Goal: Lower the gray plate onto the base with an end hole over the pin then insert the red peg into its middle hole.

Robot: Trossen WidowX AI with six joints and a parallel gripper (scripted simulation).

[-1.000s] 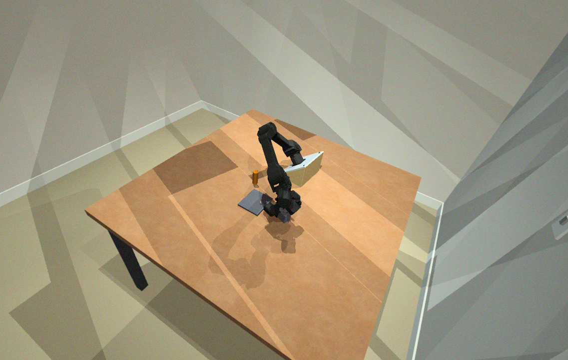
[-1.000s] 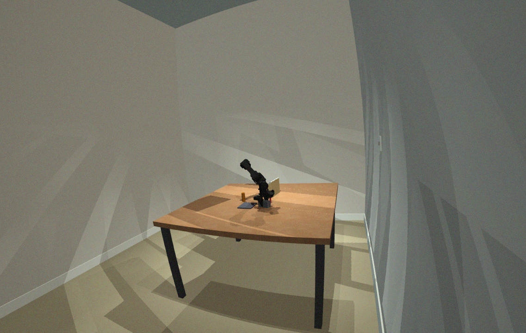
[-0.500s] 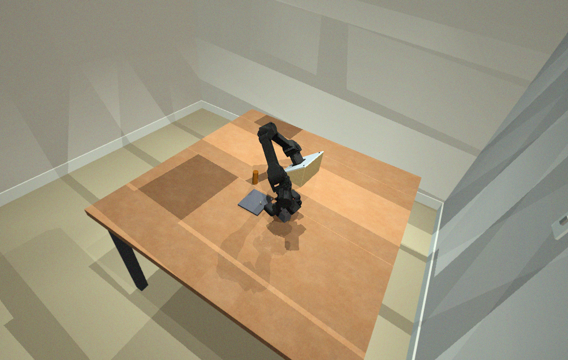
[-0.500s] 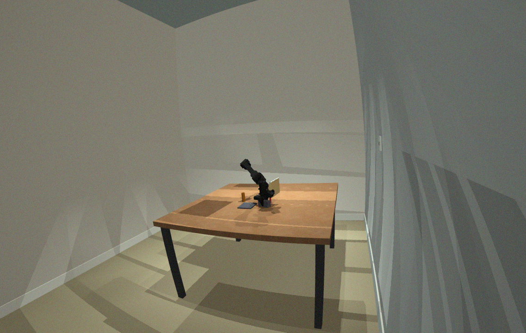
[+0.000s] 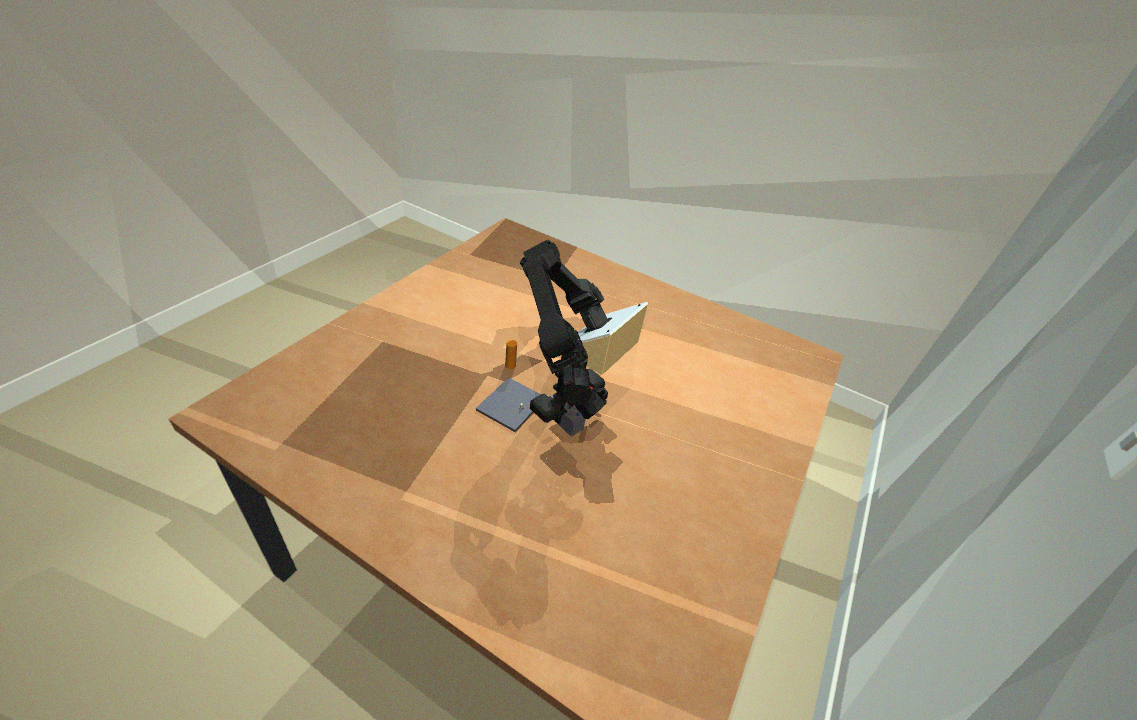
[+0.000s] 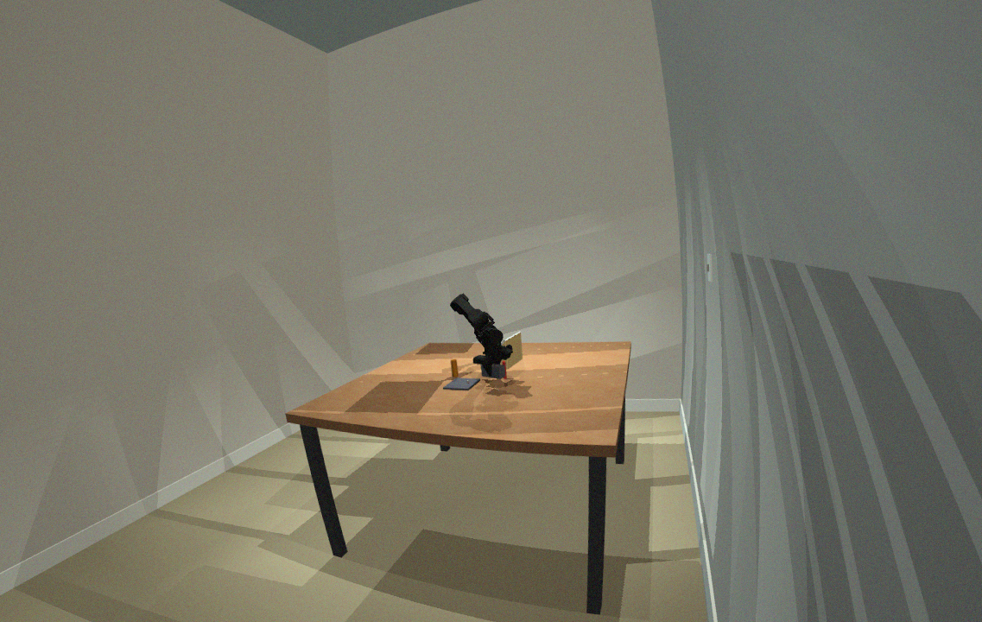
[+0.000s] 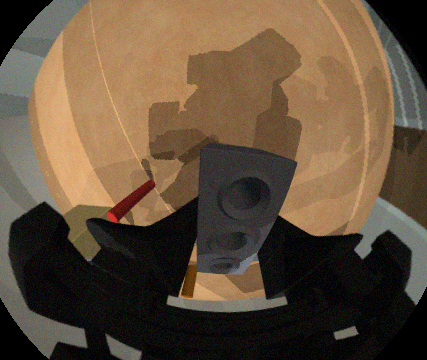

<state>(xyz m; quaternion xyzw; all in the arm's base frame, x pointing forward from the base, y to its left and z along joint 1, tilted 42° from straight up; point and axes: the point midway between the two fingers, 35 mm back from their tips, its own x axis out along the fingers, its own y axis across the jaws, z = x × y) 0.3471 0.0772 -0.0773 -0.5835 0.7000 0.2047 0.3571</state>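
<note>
Right now the base is 140 mm to the right of my gripper tip and 40 mm below it. From my gripper tip the other things lie so: red peg 110 mm behind, 10 mm to the left, 10 mm below; then gray plate 30 mm above; then orange cylinder 240 mm to the right, 110 mm behind, 10 mm below.
</note>
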